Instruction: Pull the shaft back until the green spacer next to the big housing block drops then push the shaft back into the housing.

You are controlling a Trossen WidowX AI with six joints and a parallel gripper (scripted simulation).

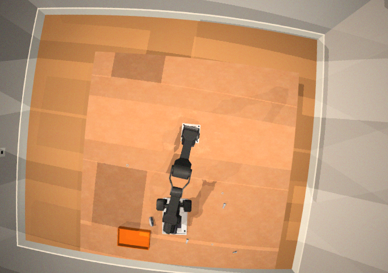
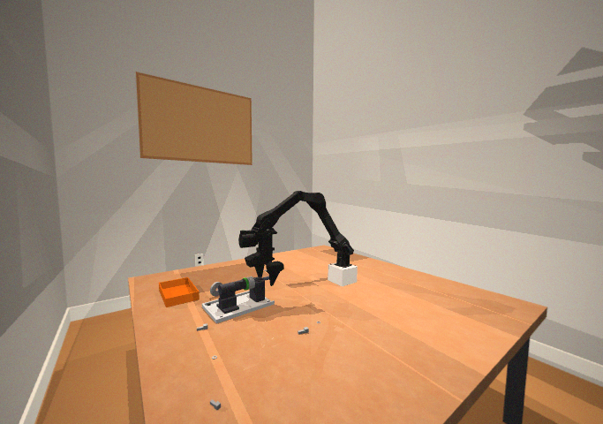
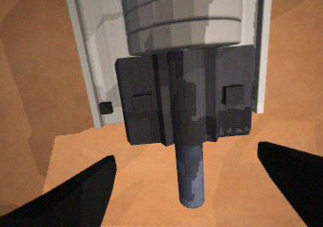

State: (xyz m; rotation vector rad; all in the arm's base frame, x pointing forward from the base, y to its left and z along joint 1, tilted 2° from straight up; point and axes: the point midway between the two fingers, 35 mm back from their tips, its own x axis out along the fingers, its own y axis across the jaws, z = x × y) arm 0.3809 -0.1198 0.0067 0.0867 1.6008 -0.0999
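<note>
Now: gripper tip 50 mm short of the dark shaft, 10 mm to the left of it and 20 mm below it. Also, from my gripper tip: grey spacer 60 mm ahead, 10 mm to the right, 20 mm above; orange tray 240 mm ahead, 280 mm to the right, 50 mm below; green spacer 90 mm ahead, 10 mm to the right, 20 mm above.
</note>
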